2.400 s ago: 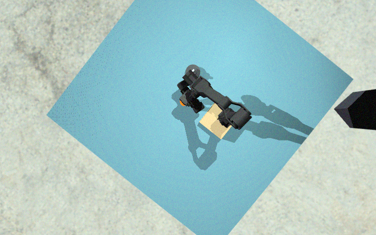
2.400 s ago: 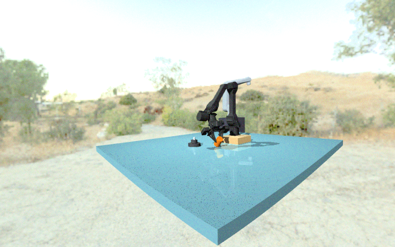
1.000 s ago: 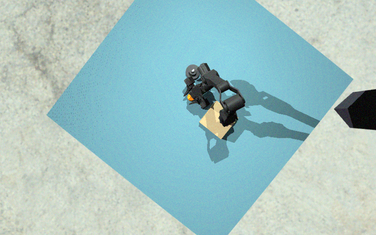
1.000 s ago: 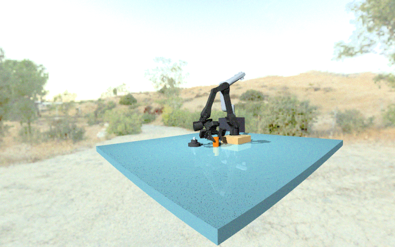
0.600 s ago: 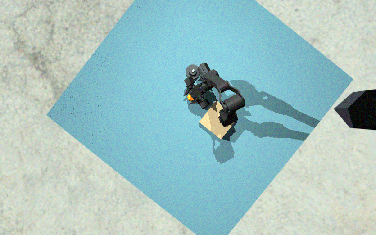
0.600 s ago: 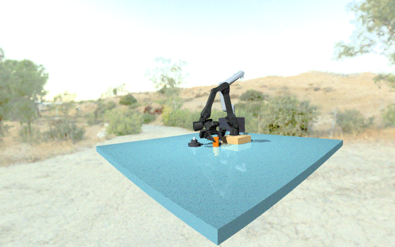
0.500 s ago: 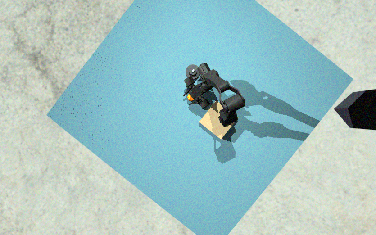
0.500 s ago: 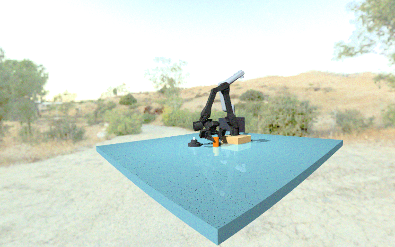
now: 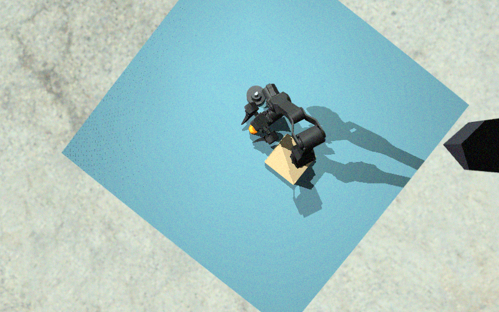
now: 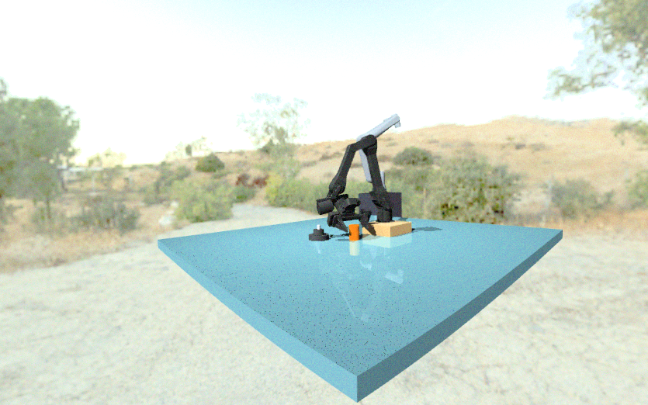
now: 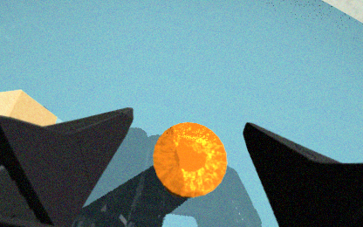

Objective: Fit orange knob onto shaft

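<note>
The orange knob is 30 mm to the right of my gripper tip. Round my gripper tip: round dark pedestal (140 mm to the right, 100 mm ahead, 10 mm below).
</note>
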